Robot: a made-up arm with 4 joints.
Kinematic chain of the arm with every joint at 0, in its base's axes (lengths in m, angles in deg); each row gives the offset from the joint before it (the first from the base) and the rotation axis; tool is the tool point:
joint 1: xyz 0.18 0.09 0 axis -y
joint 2: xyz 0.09 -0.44 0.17 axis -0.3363 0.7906 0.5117
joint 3: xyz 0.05 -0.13 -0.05 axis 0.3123 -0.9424 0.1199
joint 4: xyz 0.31 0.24 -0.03 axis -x
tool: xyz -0.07 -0.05 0
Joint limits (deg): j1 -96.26..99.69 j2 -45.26..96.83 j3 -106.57..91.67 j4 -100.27..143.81
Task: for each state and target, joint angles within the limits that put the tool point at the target. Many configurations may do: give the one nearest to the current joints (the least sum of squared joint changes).
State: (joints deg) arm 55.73 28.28 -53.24 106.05
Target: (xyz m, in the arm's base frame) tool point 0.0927 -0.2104 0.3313
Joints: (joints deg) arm 99.69 16.69 -6.47 92.24
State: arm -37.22 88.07 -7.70 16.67
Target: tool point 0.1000 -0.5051 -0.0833
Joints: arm -4.83 95.41 -43.93 8.75
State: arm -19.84 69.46 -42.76 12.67
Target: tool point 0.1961 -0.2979 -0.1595
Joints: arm -23.03 74.61 -10.99 19.55
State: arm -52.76 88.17 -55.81 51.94
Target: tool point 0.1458 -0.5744 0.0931
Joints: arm -91.10 96.83 -65.61 41.47
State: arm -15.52 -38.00 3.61 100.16
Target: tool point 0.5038 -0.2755 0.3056
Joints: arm 11.52 -13.81 6.22 90.93
